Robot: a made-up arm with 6 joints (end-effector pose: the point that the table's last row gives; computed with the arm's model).
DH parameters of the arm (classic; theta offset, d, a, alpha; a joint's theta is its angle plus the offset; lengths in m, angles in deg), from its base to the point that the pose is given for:
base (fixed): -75.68 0 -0.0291 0
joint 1: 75.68 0.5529 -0.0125 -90
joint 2: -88.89 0 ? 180
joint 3: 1.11 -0.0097 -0.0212 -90
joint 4: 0 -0.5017 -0.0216 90
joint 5: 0 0.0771 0.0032 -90
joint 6: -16 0 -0.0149 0
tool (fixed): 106 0.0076 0 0
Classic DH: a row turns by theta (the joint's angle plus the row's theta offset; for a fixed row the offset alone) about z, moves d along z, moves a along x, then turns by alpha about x.
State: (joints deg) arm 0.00 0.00 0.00 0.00 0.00 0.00
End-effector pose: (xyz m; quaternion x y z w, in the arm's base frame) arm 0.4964 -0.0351 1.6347 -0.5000 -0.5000 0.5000 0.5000
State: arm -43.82 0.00 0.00 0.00 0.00 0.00
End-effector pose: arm 0.3123 -0.3662 1.6347 -0.6505 -0.2773 0.2773 0.6505
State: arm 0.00 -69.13 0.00 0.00 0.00 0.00
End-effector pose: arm -0.8466 -0.0351 1.4205 -0.6954 -0.6954 0.1281 0.1281
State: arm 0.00 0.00 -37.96 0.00 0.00 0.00
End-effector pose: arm 0.3587 -0.0351 1.3421 -0.3102 -0.3102 0.6354 0.6354
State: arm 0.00 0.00 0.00 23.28 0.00 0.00
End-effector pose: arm 0.4964 -0.0421 1.6662 -0.5906 -0.3888 0.5906 0.3888
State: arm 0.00 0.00 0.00 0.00 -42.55 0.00
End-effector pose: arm 0.4909 -0.0351 1.6427 -0.2845 -0.2845 0.6473 0.6473
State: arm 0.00 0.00 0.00 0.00 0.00 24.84
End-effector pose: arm 0.4964 -0.0415 1.6343 -0.5958 -0.3808 0.5958 0.3808
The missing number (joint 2, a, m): 1.1359
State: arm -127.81 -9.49 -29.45 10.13 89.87 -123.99
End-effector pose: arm -0.2197 -0.1446 1.4747 -0.7059 -0.6811 -0.1578 0.1134
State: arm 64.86 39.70 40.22 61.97 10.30 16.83
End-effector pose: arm 0.5653 1.1137 1.4480 0.5463 0.4981 -0.5734 0.3531
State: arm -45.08 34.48 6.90 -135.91 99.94 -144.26
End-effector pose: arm 0.7985 -0.6611 1.2088 0.2675 0.3936 0.6119 0.6318
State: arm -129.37 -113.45 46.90 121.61 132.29 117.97
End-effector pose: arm 1.0068 1.2151 0.2209 -0.7527 -0.0532 -0.0447 0.6546
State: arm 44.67 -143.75 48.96 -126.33 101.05 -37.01
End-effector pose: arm -0.9180 -0.7726 -0.4061 -0.8966 -0.0280 0.3240 0.3005
